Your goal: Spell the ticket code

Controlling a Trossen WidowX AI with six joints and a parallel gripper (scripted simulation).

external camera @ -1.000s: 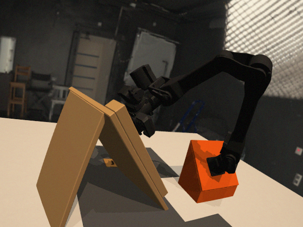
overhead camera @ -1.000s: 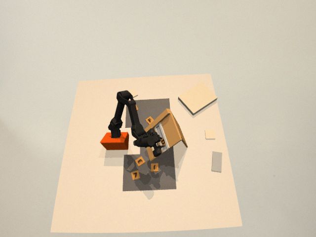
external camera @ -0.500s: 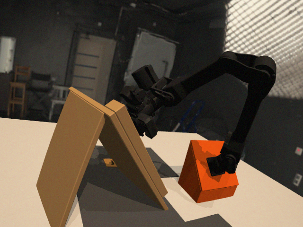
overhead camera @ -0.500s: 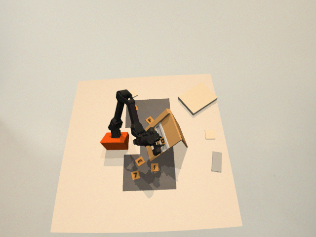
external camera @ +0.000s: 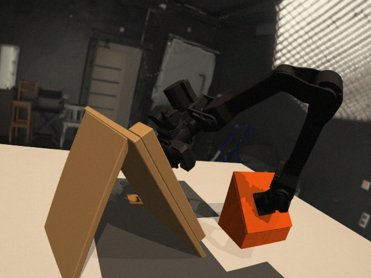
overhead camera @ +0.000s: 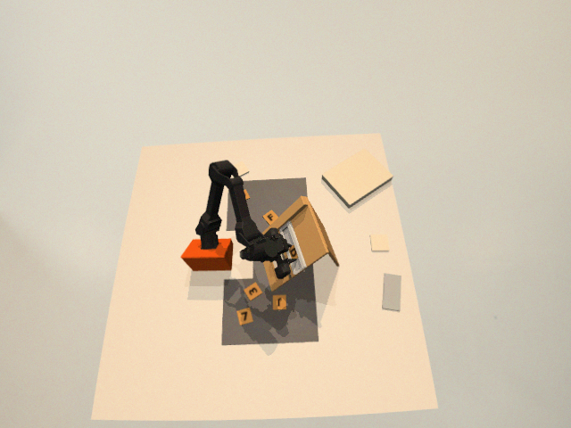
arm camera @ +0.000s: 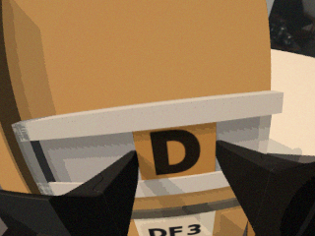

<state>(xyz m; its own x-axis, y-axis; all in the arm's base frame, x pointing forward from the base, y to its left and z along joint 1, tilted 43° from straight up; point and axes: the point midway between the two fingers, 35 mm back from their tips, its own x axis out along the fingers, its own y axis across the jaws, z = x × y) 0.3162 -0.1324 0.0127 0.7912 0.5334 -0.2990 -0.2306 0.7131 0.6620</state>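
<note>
Right now my gripper tip is 80 mm above the white ticket, 60 mm past it and 10 mm to the left of it. The rest, counted from my gripper tip: cream slab: 420 mm to the left, 340 mm ahead, 150 mm below; d tile: right at my gripper tip; grey plate: 400 mm ahead, 160 mm below, 140 mm to the right.
</note>
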